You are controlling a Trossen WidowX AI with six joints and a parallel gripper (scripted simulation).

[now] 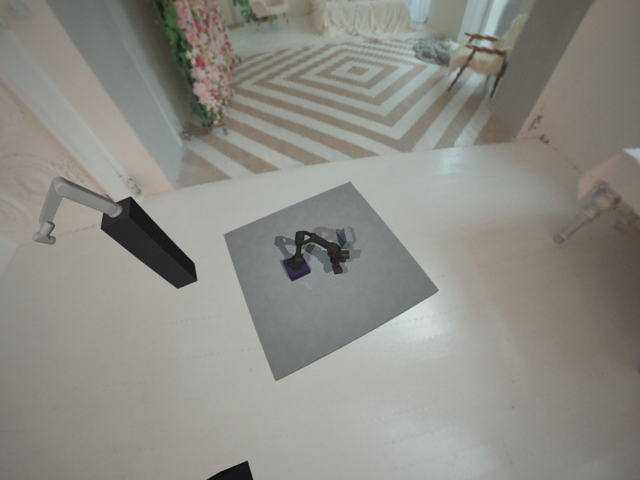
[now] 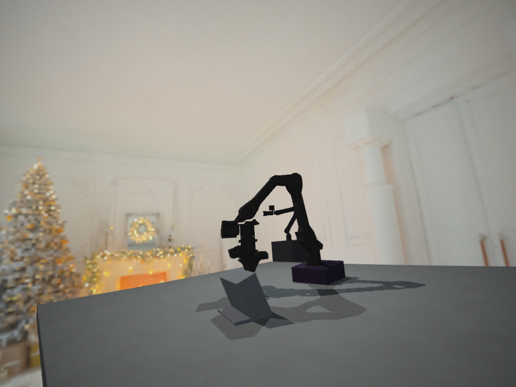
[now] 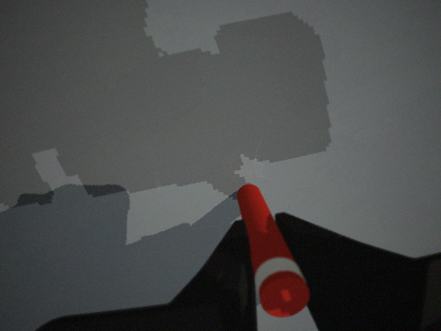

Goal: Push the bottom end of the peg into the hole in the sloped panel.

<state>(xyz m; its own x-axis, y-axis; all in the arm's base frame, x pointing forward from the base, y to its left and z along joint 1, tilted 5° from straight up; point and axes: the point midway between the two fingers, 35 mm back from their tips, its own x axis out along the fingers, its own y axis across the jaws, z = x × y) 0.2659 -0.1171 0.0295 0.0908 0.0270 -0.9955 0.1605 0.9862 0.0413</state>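
The grey sloped panel lies 190 mm to the left of my gripper tip, 190 mm ahead of it and 10 mm above it. Also, from my gripper tip: round red peg (20 mm above).
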